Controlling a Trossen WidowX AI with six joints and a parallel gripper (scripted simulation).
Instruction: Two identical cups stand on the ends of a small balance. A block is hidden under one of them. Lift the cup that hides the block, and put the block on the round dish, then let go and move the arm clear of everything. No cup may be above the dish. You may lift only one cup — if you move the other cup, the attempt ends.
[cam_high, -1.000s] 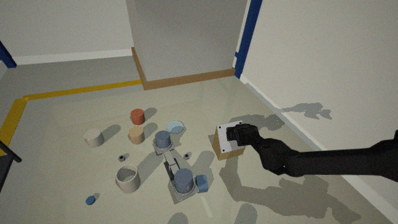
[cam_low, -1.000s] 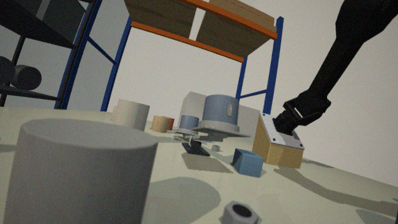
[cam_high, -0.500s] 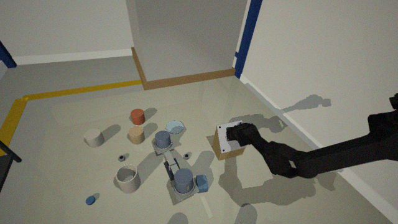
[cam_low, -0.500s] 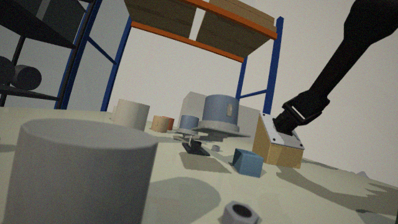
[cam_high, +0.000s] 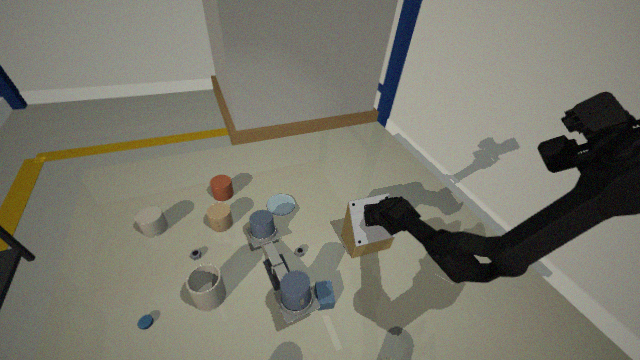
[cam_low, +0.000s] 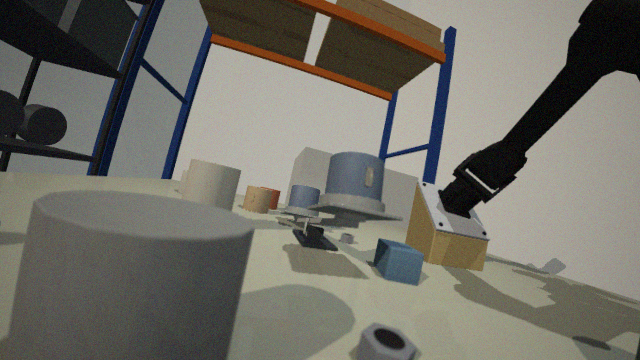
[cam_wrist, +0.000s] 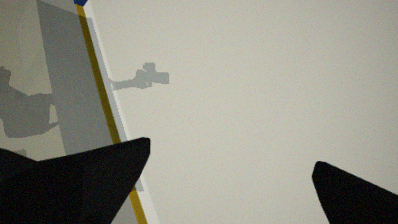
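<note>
Right now the grey block is 660 mm ahead of my gripper tip, 250 mm to the right of it and 450 mm below it. Round my gripper tip: blue block 520 mm ahead, 10 mm to the right, 470 mm below; balance 640 mm ahead, 120 mm to the right, 460 mm below; blue-grey cup 600 mm ahead, 20 mm to the left, 380 mm below.
</note>
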